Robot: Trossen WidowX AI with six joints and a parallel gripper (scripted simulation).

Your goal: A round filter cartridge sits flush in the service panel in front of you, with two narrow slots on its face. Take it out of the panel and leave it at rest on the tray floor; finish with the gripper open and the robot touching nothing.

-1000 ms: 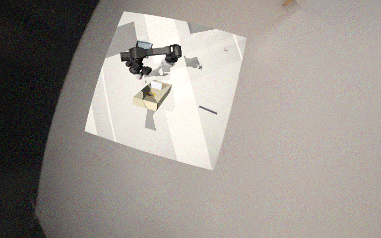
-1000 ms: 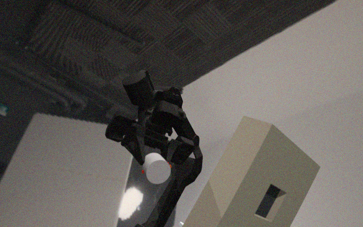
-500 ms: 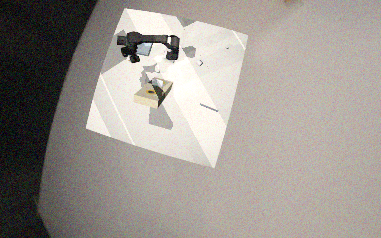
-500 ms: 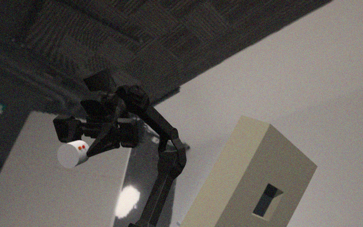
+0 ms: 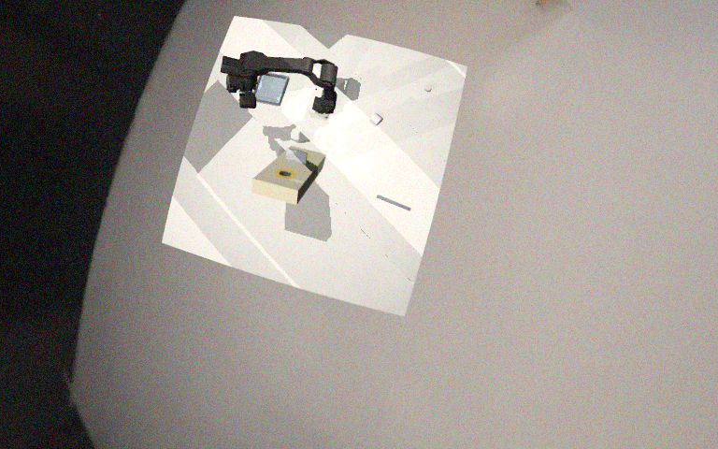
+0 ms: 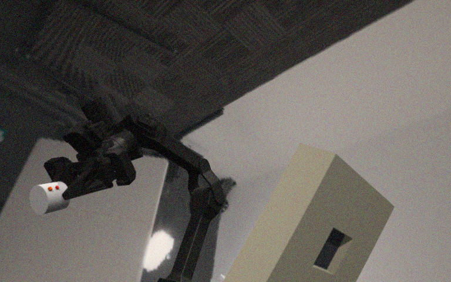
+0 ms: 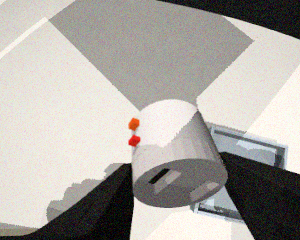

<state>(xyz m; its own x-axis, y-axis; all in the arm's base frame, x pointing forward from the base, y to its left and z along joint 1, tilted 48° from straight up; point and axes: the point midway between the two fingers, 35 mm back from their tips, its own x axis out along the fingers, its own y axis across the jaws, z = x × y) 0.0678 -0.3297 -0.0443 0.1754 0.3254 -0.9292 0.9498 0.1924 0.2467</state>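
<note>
The blue-grey tray lies 15 cm behind my gripper tip, 1 cm to the right of it and 23 cm below it. The rest, counted from my gripper tip: beige service panel: 26 cm ahead, 25 cm to the left, 9 cm below; then round filter cartridge: right at my gripper tip.
</note>
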